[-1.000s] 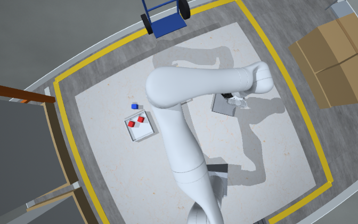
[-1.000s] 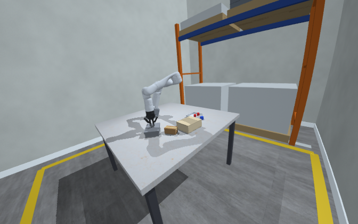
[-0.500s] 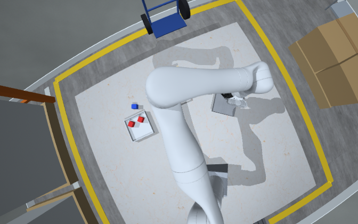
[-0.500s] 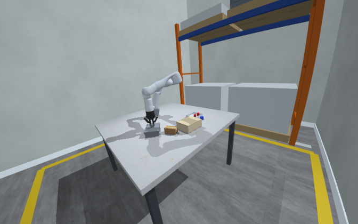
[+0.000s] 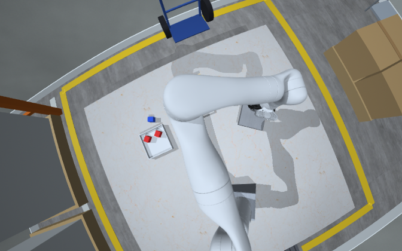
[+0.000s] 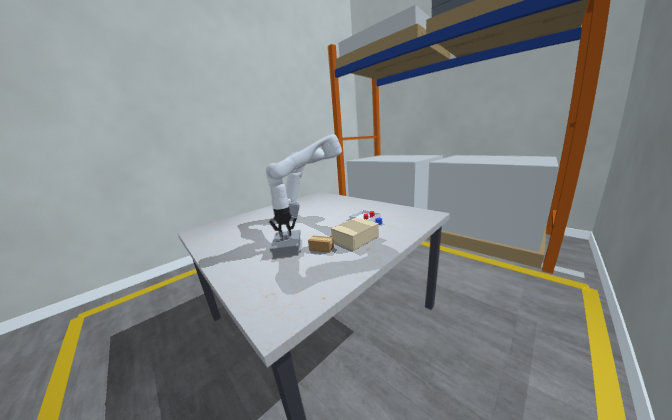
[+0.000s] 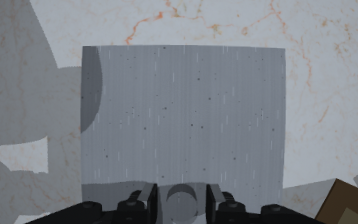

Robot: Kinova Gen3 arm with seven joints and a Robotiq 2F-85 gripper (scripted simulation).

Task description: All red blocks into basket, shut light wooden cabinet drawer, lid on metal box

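My hand is 3 cm above the lid. From my hand the other things lie so: light wooden cabinet 24 cm ahead, 25 cm to the left, 4 cm below; cardboard box 16 cm ahead, 8 cm to the left, 4 cm below; drawer 23 cm ahead, 25 cm to the left, 4 cm below.
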